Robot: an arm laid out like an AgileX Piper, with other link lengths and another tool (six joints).
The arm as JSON. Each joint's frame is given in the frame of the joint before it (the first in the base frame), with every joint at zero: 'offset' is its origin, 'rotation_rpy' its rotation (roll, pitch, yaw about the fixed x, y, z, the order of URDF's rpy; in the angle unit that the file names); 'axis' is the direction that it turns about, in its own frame. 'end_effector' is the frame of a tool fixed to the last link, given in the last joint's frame.
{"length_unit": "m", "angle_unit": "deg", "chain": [
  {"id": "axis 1", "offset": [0.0, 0.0, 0.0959], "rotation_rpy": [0.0, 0.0, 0.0], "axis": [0.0, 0.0, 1.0]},
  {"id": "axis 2", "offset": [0.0, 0.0, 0.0], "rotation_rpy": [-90.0, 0.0, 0.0], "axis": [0.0, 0.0, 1.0]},
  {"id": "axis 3", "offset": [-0.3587, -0.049, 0.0], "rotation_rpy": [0.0, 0.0, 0.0], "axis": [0.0, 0.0, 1.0]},
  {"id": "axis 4", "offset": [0.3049, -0.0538, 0.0], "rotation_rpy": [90.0, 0.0, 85.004], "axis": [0.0, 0.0, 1.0]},
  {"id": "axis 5", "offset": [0.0, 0.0, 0.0], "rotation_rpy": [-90.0, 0.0, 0.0], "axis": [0.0, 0.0, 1.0]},
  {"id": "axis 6", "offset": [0.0, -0.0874, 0.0], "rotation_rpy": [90.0, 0.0, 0.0], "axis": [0.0, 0.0, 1.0]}
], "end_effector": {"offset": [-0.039, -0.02, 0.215], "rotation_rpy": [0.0, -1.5, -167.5]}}
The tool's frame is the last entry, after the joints.
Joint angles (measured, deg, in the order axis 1, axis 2, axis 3, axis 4, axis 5, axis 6), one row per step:
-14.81 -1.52 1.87 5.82 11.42 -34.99
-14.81 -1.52 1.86 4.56 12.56 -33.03
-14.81 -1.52 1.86 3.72 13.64 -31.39
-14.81 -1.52 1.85 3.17 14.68 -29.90
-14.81 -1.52 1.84 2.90 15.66 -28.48
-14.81 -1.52 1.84 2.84 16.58 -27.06
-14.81 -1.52 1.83 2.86 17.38 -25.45
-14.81 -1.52 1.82 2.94 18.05 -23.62
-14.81 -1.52 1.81 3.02 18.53 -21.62
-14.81 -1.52 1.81 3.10 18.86 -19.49
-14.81 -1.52 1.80 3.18 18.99 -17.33
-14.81 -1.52 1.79 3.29 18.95 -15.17
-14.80 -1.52 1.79 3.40 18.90 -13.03
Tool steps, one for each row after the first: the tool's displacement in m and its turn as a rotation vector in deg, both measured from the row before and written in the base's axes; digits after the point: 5 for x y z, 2 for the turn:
-0.00023 -0.00137 -0.00606 0.95 0.95 -0.25
-0.00030 -0.00118 -0.00581 1.03 0.87 -0.23
-0.00039 -0.00104 -0.00547 1.15 0.78 -0.23
-0.00045 -0.00090 -0.00514 1.34 0.67 -0.23
-0.00048 -0.00079 -0.00494 1.52 0.57 -0.24
-0.00055 -0.00089 -0.00422 1.74 0.38 -0.30
-0.00059 -0.00103 -0.00358 1.97 0.19 -0.37
-0.00059 -0.00120 -0.00264 2.08 -0.03 -0.44
-0.00058 -0.00133 -0.00202 2.17 -0.19 -0.49
-0.00051 -0.00142 -0.00092 2.14 -0.40 -0.52
-0.00043 -0.00144 -0.00009 2.13 -0.57 -0.52
-0.00042 -0.00137 -0.00020 2.11 -0.57 -0.51

